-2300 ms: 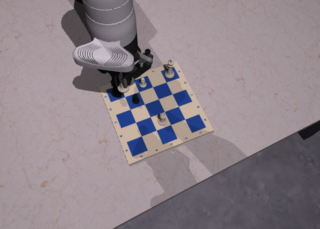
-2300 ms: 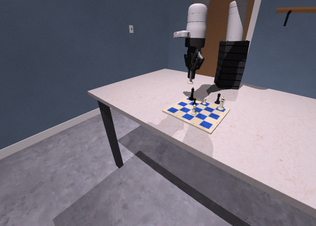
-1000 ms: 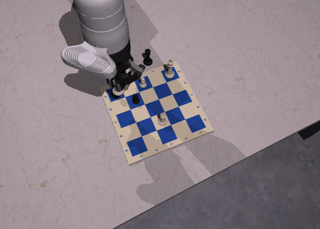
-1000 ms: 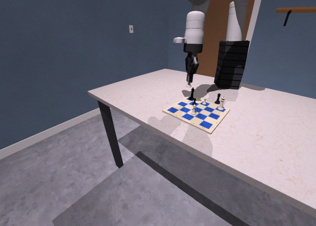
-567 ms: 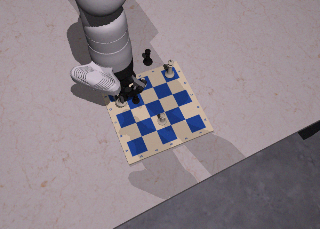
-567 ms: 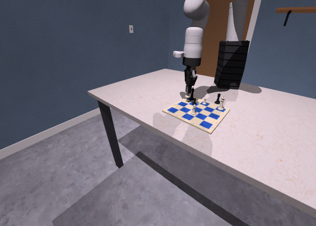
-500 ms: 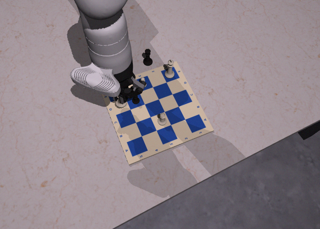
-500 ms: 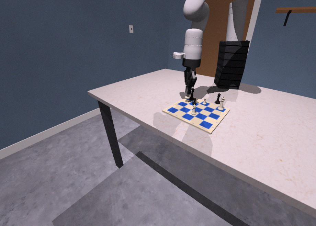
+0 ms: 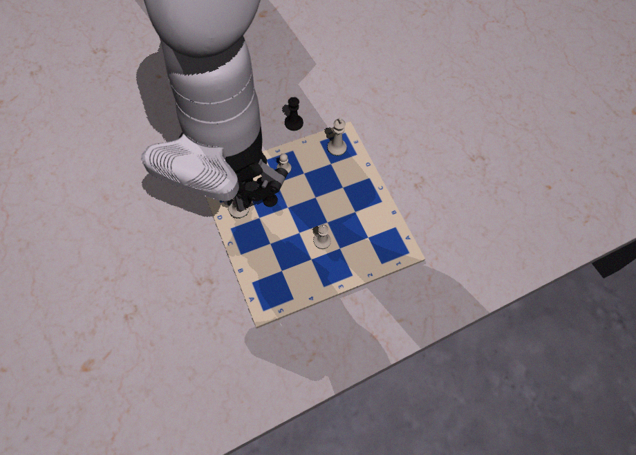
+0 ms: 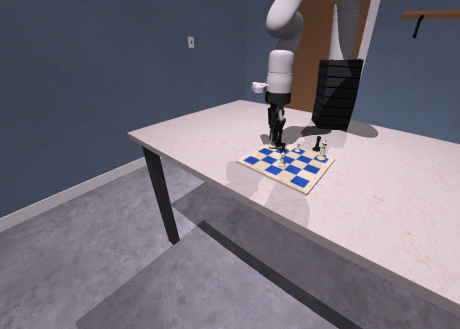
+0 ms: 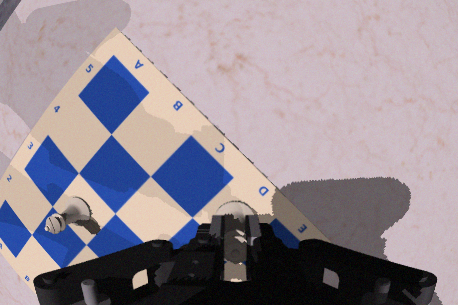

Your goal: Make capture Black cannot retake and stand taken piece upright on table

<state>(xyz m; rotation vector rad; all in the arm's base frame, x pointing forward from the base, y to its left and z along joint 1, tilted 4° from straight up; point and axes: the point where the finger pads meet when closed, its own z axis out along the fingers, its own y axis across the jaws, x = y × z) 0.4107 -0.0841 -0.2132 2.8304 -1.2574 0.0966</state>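
My gripper is now 4 cm past the tall black piece, 1 cm to the right of it and 1 cm above it. The rest, counted from my hand: chessboard: 4 cm ahead, 7 cm to the left, 5 cm below; white pawn: 3 cm behind, 8 cm to the left, 3 cm below; black pawn: 4 cm to the left, 3 cm below.
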